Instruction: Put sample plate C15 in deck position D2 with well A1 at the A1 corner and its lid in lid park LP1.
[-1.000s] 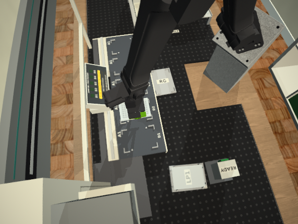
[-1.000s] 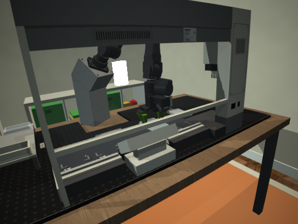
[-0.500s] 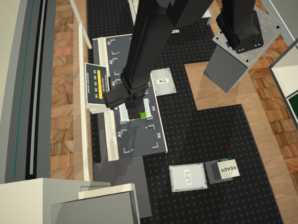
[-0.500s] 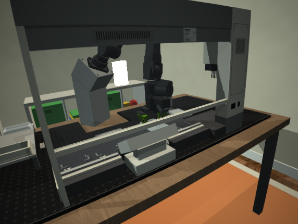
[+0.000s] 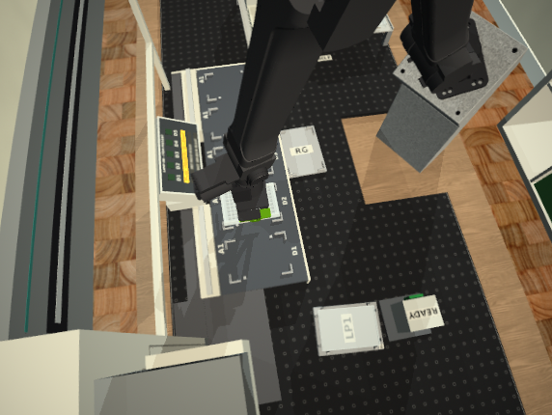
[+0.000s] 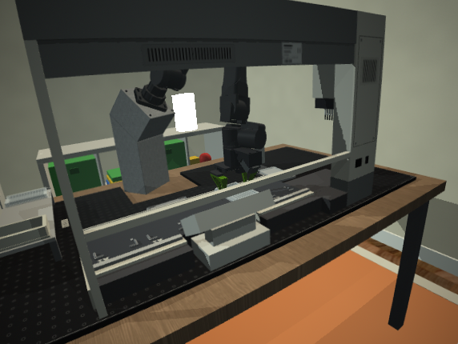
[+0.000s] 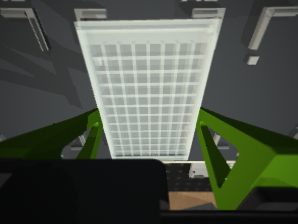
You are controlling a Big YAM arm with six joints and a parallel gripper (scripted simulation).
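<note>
The sample plate is 10 mm ahead of my hand. Round my hand: lid park LP1: 220 mm behind, 270 mm to the left, 60 mm below; clear plate lid: 220 mm behind, 270 mm to the left, 50 mm below; regrip nest RG: 120 mm behind, 180 mm to the right, 60 mm below.
</note>
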